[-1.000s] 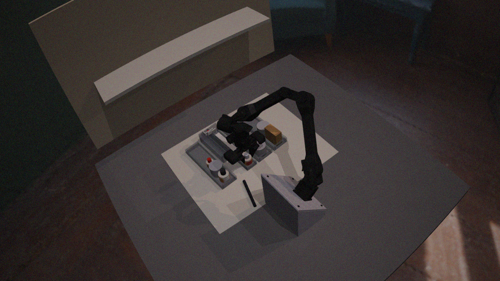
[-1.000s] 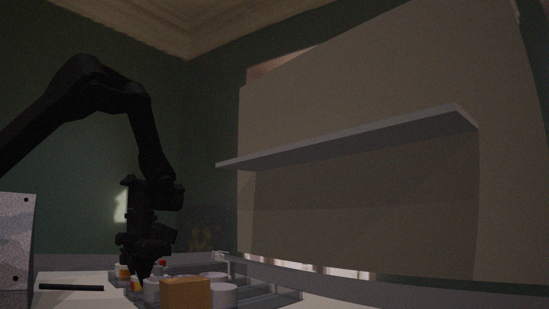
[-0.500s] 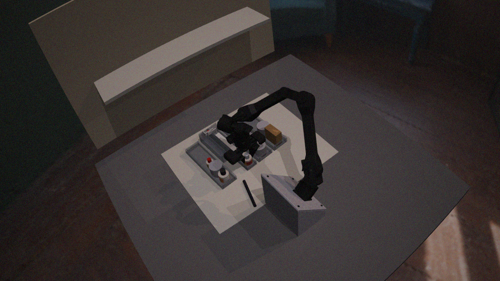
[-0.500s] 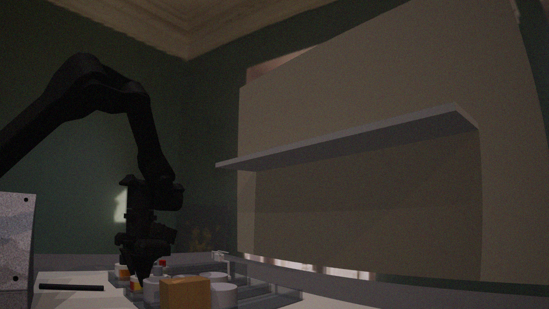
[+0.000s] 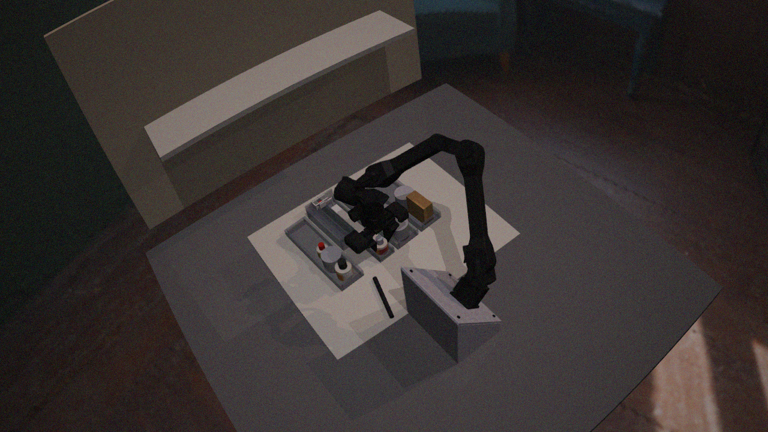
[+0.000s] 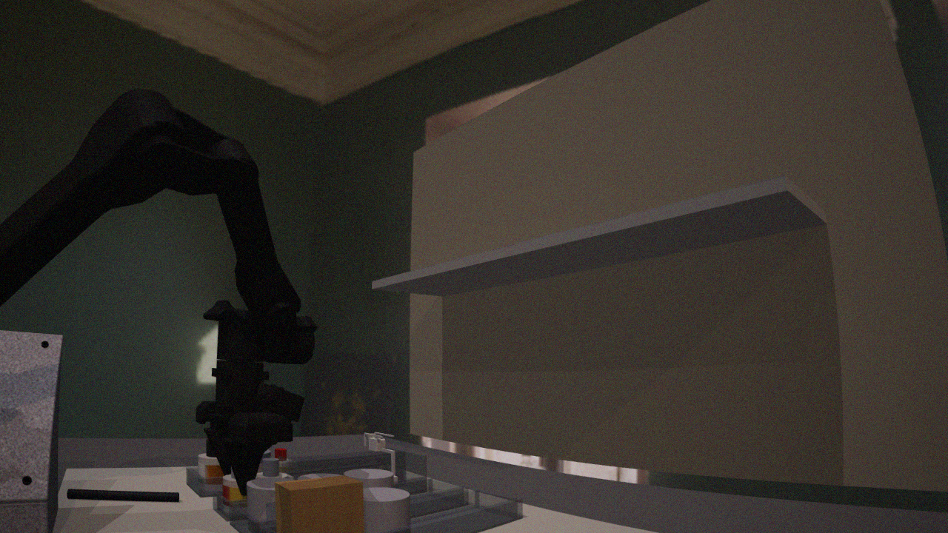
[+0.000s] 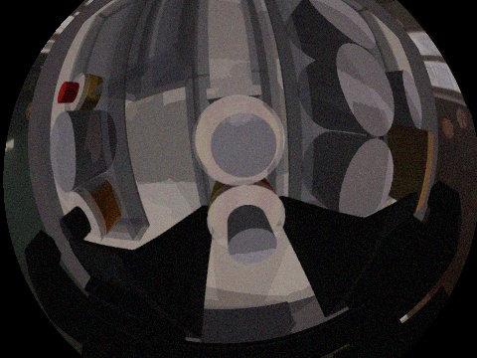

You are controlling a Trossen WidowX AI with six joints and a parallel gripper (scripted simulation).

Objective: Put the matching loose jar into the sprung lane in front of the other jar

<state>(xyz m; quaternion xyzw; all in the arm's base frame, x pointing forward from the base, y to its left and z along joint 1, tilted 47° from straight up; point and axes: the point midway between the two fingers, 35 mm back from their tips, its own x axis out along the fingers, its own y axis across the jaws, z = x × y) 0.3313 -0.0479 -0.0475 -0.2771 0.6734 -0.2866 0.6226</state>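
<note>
Now: the black bar 120 mm behind my gripper tip, 100 mm to the left of it and 20 mm below it. Round my gripper tip: orange box (170 mm to the right, 20 mm ahead, 10 mm above).
</note>
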